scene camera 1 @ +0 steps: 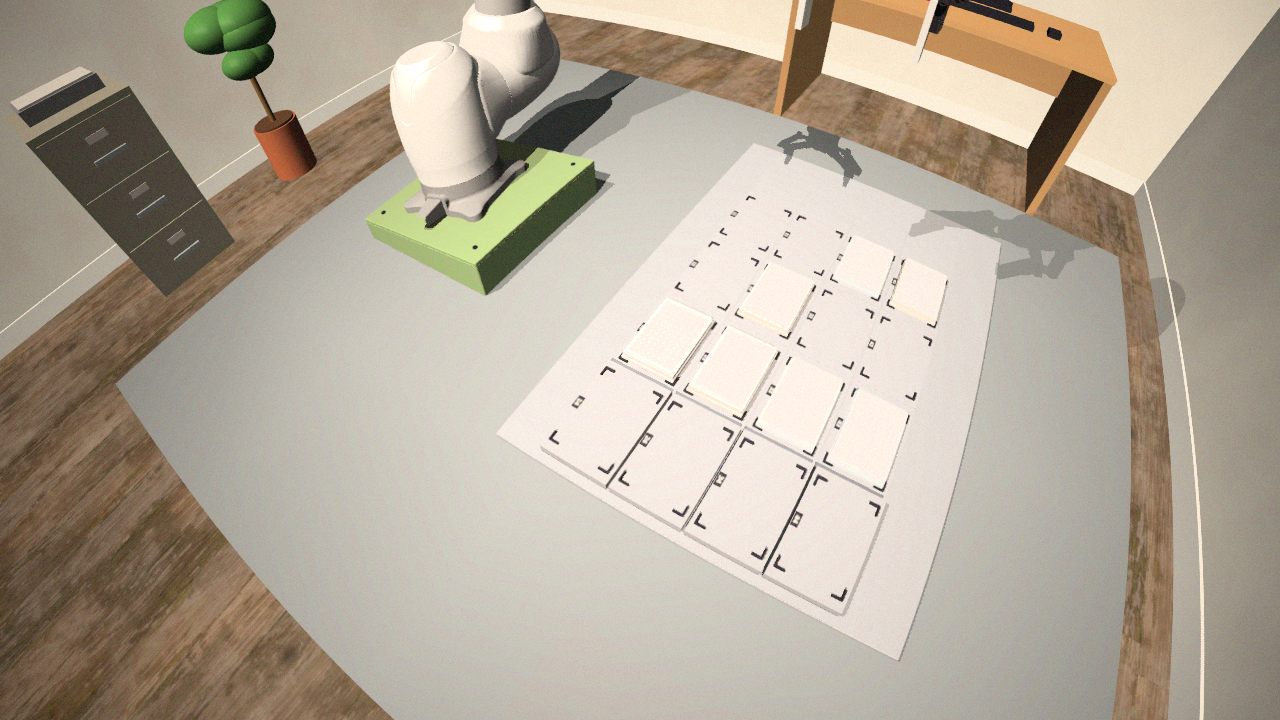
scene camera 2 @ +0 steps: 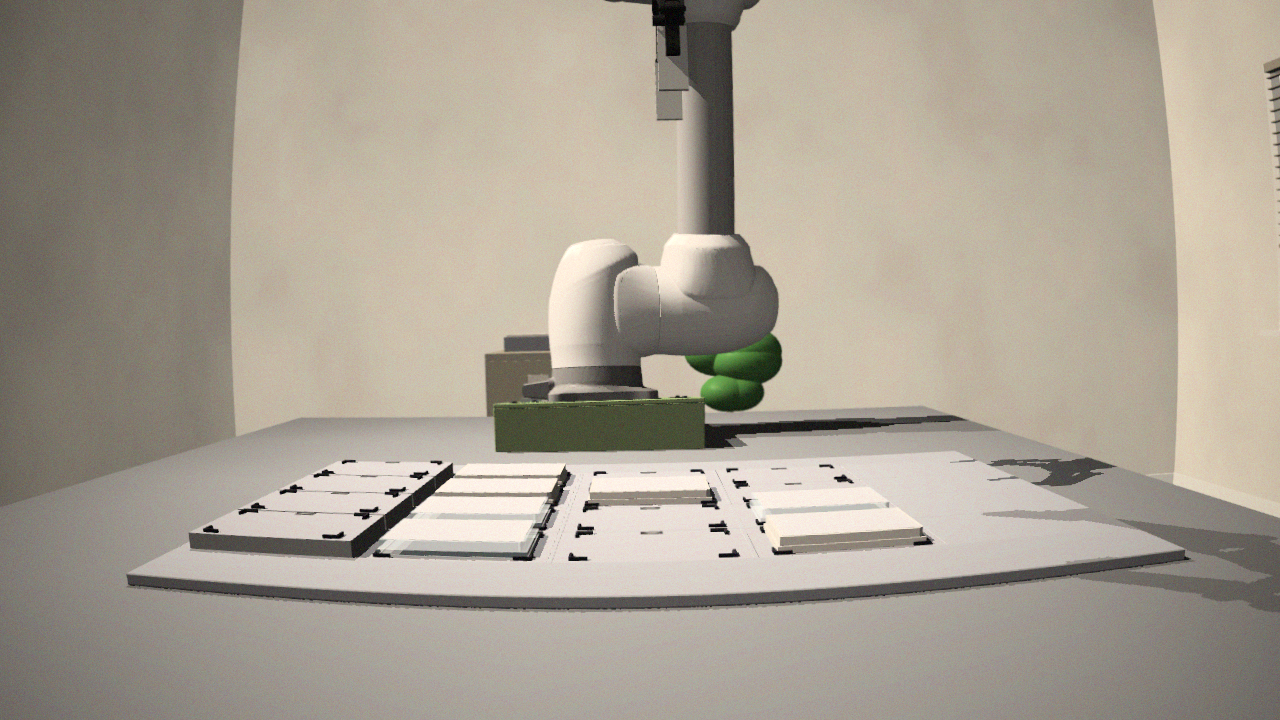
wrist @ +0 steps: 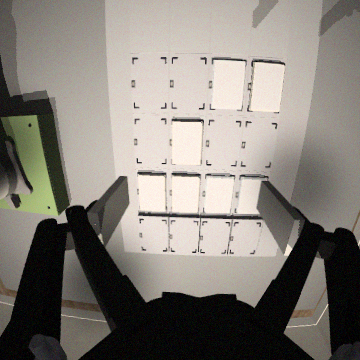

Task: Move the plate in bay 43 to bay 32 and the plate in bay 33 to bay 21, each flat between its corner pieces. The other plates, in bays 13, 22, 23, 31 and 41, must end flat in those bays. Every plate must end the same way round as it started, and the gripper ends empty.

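Frame: origin at the arm's base, x right, y ahead, z up, level; metres.
Seen in the pictures: gripper, fingertip midpoint: [scene camera 1: 857, 41] [scene camera 2: 671, 105] [wrist: 193, 192]; arm's base, link origin: [scene camera 1: 466, 188] [scene camera 2: 597, 400] [wrist: 4, 169].
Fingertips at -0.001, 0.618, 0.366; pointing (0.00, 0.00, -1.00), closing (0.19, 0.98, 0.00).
Observation:
Pixels of each thing's top centre, then the offset from my fingertips to it, as dx, dy, dz. "*": a spot on its surface instead. Level surfaces: height alone.
- bay 43 plate, top centre: [scene camera 2: 459, 529] [scene camera 1: 871, 433] [wrist: 251, 196] +0.230, +0.163, -0.404
- bay 33 plate, top centre: [scene camera 2: 480, 504] [scene camera 1: 803, 399] [wrist: 218, 195] +0.211, +0.058, -0.404
- Bay 32, surface spot: [scene camera 1: 836, 329] [wrist: 222, 144] * +0.053, +0.088, -0.418
- bay 21, surface spot: [scene camera 1: 803, 243] [wrist: 184, 85] * -0.129, +0.002, -0.419
- bay 13, surface spot: [wrist: 152, 193] * +0.172, -0.149, -0.404
- bay 23, surface spot: [wrist: 185, 193] * +0.187, -0.044, -0.404
- bay 22, surface spot: [scene camera 1: 776, 298] [wrist: 186, 146] * +0.040, -0.018, -0.404
- bay 31, surface spot: [scene camera 1: 863, 265] [wrist: 227, 88] * -0.101, +0.114, -0.404
- bay 41, surface spot: [scene camera 1: 919, 291] [wrist: 266, 91] * -0.080, +0.220, -0.404
- white mat, surface height: dz -0.418
White plates lie flat between black corner pieces. The bay 43 plate [scene camera 1: 866, 438] [scene camera 2: 465, 535] [wrist: 248, 196] and the bay 33 plate [scene camera 1: 799, 404] [wrist: 219, 194] lie side by side. Bay 32 [scene camera 1: 836, 329] [wrist: 223, 142] and bay 21 [scene camera 1: 803, 243] [wrist: 189, 83] hold no plate. Plates also lie in bay 13 [wrist: 152, 193], bay 23 [wrist: 185, 193], bay 22 [scene camera 1: 776, 298] [wrist: 187, 142], bay 31 [scene camera 1: 863, 265] [wrist: 228, 85] and bay 41 [scene camera 1: 919, 291] [wrist: 267, 86]. My gripper [scene camera 2: 671, 89] [wrist: 193, 192] is open and empty, high above the mat; its right finger partly hides the bay 43 plate in the wrist view.
The bays stand on a white mat [scene camera 1: 895, 591] [scene camera 2: 1029, 537] [wrist: 120, 75]. A raised row of bays [scene camera 1: 680, 465] [scene camera 2: 268, 541] [wrist: 185, 235] without plates adjoins the full plate row. The arm's green base [scene camera 1: 537, 205] [scene camera 2: 599, 427] [wrist: 45, 165] stands beside the mat.

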